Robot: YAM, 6 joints.
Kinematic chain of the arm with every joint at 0, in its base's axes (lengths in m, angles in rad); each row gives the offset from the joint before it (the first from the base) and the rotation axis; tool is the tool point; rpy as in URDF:
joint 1: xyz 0 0 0.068 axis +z
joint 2: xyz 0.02 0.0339 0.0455 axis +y
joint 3: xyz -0.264 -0.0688 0 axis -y
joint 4: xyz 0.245 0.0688 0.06 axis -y
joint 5: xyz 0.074 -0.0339 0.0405 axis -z
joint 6: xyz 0.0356 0 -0.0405 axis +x
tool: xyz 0 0 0 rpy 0 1.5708 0
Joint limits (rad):
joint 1: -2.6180..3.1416
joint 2: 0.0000..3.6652
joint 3: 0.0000..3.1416
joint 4: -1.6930..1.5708
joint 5: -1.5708..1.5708
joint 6: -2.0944..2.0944
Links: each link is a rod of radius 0.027 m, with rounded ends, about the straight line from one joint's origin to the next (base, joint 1, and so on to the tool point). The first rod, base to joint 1, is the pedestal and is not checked.
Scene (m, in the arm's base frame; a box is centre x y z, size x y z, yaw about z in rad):
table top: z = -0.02
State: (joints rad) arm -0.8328 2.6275 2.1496 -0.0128 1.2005 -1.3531
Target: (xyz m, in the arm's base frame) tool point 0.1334 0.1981 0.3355
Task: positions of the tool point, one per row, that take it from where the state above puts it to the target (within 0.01 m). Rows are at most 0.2 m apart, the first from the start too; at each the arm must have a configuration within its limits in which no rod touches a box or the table.
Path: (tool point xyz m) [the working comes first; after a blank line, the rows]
Joints at the target: 1.1190 1.2148 1.1223 -0.7224 1.2278 -1.3531
Straight joint move there: clear.

1: 0.4432 -0.3133 0.1965
2: 0.4750 -0.1686 0.2434
3: 0.4567 -0.0316 0.2818
4: 0.3980 0.0808 0.3109
5: 0.3135 0.1576 0.3297
6: 0.2201 0.1955 0.3379
7: 0.1334 0.1981 0.3355

